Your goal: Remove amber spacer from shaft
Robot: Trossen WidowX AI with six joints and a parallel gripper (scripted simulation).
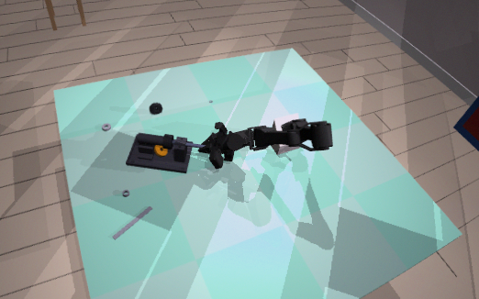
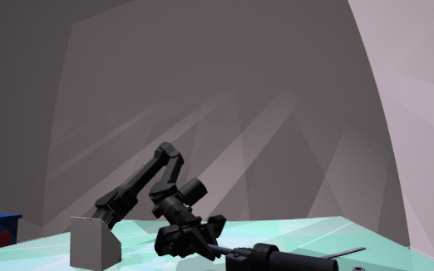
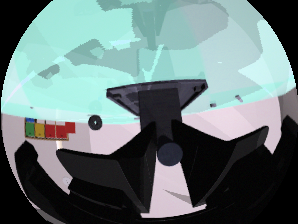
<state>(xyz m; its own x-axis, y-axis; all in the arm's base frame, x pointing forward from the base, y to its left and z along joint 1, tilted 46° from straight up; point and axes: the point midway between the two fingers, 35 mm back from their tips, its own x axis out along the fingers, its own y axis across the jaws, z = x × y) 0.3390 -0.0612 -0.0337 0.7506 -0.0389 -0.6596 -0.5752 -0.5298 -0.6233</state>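
My gripper tip is 12 cm short of the amber spacer, 8 cm to the left of it and 4 cm above it. Round my gripper tip: grey bar: 32 cm ahead, 15 cm to the left, 6 cm below; shaft: 4 cm ahead, 3 cm to the right, 2 cm above.
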